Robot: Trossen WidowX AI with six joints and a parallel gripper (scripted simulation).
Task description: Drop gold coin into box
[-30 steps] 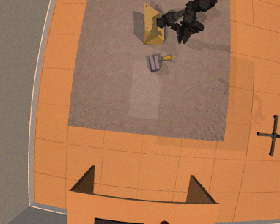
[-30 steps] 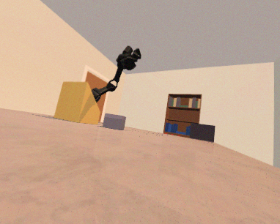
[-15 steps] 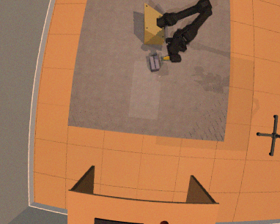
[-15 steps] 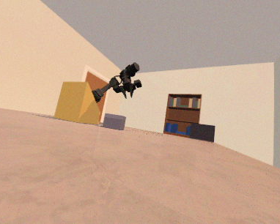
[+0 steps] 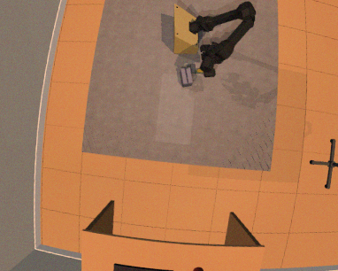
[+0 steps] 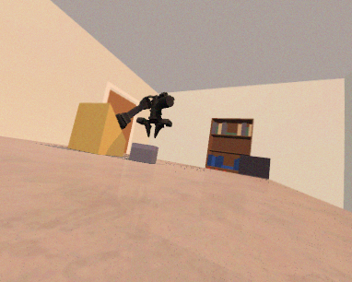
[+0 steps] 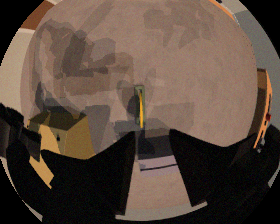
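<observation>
My gripper tip is 9 cm above the gold coin and 1 cm past it.
</observation>
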